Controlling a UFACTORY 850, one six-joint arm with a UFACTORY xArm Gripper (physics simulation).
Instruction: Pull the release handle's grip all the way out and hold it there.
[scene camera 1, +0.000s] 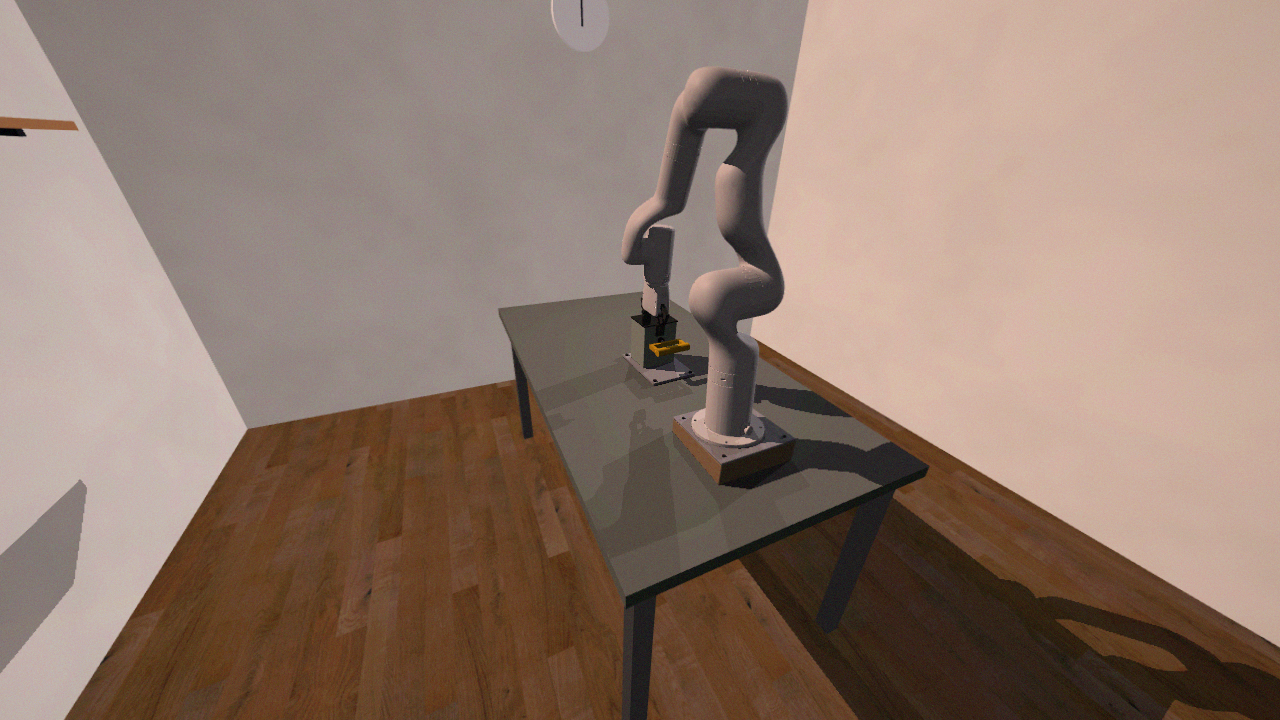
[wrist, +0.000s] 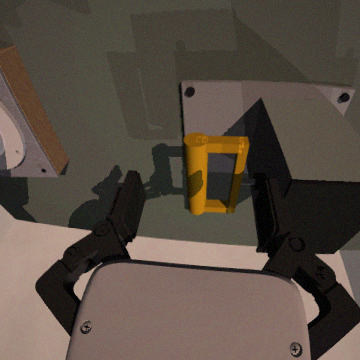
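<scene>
The yellow release handle [scene camera 1: 673, 351] [wrist: 196, 162] is a rectangular loop with a thick round grip bar. It sticks out from the side of a dark grey box [scene camera 1: 639, 344] [wrist: 320, 145], which stands on a light base plate [wrist: 210, 95] with screws in its corners. My gripper [scene camera 1: 654, 322] [wrist: 199, 185] is open and empty. In the wrist view its left finger is left of the grip bar, apart from it, and its right finger is right of the loop, beside the box. The loop lies between the two finger lines; whether the fingers are level with it is hard to tell.
The robot's base block [scene camera 1: 756, 463] [wrist: 30, 110], with wooden sides, stands on the grey-green table [scene camera 1: 608, 501], on the side toward which the handle points. The box's dark top lies close to my right finger. Shadows of the arm and handle fall on the table.
</scene>
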